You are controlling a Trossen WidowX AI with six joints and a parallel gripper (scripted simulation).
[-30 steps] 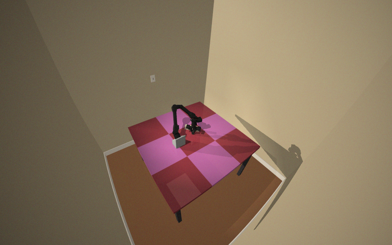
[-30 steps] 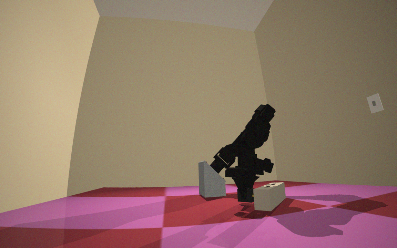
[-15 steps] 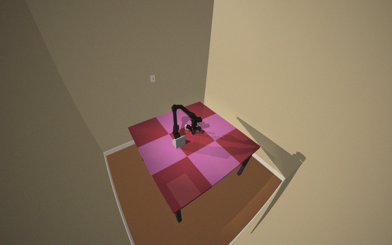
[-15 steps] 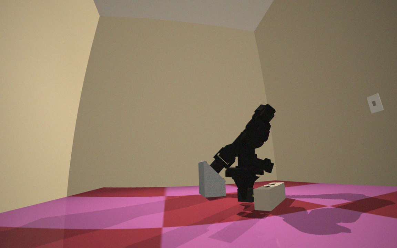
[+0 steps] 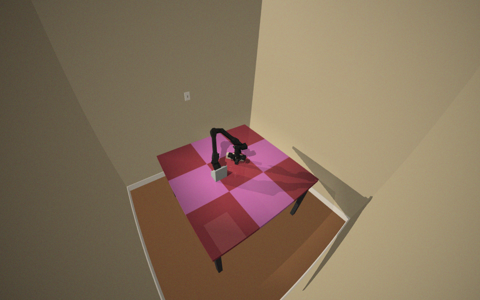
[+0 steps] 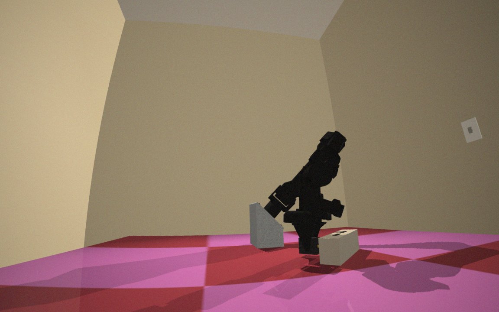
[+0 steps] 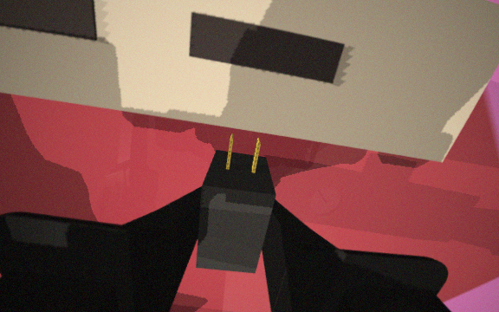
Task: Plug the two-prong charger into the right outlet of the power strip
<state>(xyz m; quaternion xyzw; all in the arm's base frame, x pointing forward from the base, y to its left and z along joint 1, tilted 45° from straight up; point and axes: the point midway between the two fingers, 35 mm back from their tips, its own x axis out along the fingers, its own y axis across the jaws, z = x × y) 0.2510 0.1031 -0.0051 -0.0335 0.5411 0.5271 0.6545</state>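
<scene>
Now: the two-prong charger 1 cm to the left of my gripper tip, 1 cm ahead of it and 1 cm above it.
</scene>
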